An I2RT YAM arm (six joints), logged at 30 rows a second.
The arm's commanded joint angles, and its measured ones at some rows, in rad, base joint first. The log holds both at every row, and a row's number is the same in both.
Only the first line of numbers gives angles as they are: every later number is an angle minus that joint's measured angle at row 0.
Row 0, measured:
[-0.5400 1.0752 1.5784 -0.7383 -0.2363 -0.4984]
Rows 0 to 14, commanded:
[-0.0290 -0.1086 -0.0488 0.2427 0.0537 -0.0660]
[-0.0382 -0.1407 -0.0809 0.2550 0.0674 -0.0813]
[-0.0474 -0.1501 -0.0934 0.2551 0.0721 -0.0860]
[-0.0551 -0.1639 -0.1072 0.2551 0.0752 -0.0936]
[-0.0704 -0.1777 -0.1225 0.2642 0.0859 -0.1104]
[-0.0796 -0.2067 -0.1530 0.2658 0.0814 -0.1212]
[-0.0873 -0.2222 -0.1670 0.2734 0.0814 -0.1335]
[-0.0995 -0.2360 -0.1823 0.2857 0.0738 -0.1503]
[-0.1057 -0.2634 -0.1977 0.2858 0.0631 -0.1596]
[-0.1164 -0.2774 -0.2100 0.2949 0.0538 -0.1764]
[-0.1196 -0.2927 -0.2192 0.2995 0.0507 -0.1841]
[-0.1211 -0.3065 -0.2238 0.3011 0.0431 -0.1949]
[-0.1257 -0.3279 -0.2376 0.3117 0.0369 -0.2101]
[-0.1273 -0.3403 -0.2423 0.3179 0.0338 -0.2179]
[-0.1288 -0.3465 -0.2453 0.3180 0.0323 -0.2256]
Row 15, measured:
[-0.1205 -0.2724 -0.2781 0.0213 0.0484 -0.1831]
